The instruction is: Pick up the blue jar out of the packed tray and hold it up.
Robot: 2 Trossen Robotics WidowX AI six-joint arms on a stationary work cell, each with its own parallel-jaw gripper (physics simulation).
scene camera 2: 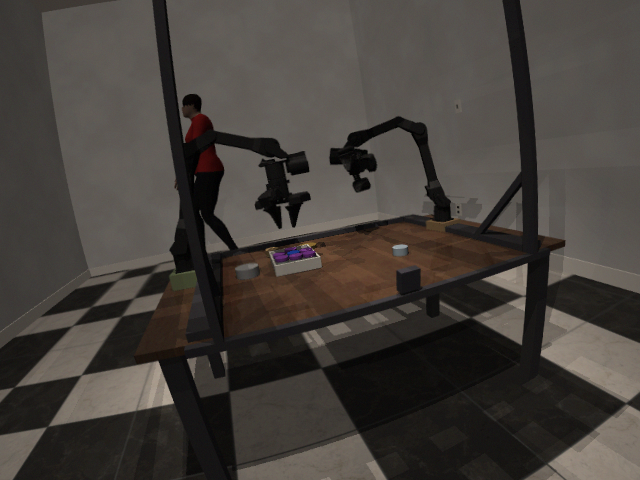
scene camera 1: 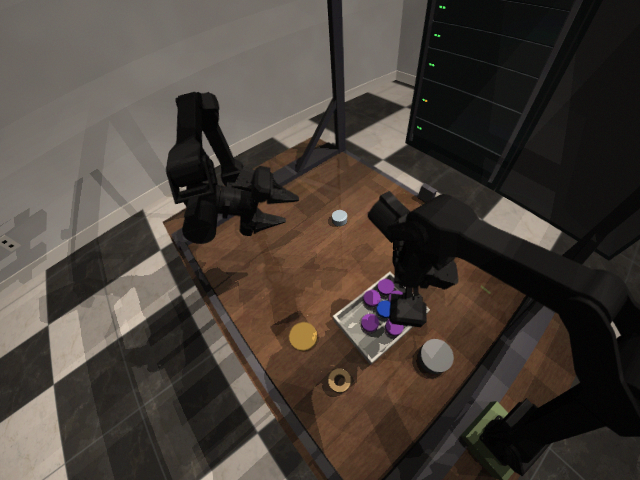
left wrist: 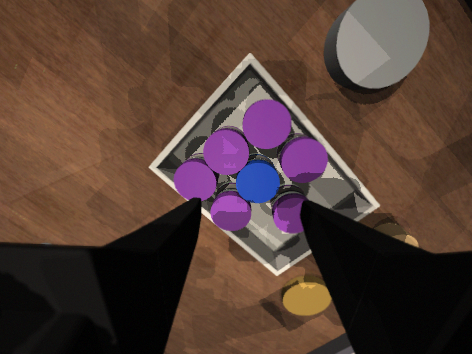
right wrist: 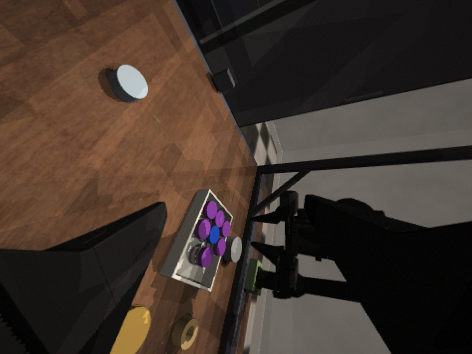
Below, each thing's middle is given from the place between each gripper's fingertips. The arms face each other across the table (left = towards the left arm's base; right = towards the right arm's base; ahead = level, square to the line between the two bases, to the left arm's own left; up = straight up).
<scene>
The blue jar (left wrist: pixel 258 182) is 100 mm below my left hand, 20 mm ahead of it and 10 mm to the right of it. The rest, counted from my left hand: white tray (scene camera 1: pixel 372 344): 140 mm below, 30 mm ahead, 10 mm to the right; yellow disc (left wrist: pixel 304 295): 210 mm ahead, 120 mm below, 110 mm to the right; pale blue cylinder (right wrist: pixel 127 83): 320 mm to the right, 120 mm below, 120 mm behind.
I see the pale blue cylinder 22 cm below my right hand, 19 cm behind it and 5 cm to the right of it. From my right hand the other things lie so: white tray: 26 cm to the left, 25 cm below, 4 cm behind; then yellow disc: 23 cm below, 16 cm to the left, 14 cm ahead; then blue jar: 26 cm to the left, 21 cm below, 5 cm behind.
</scene>
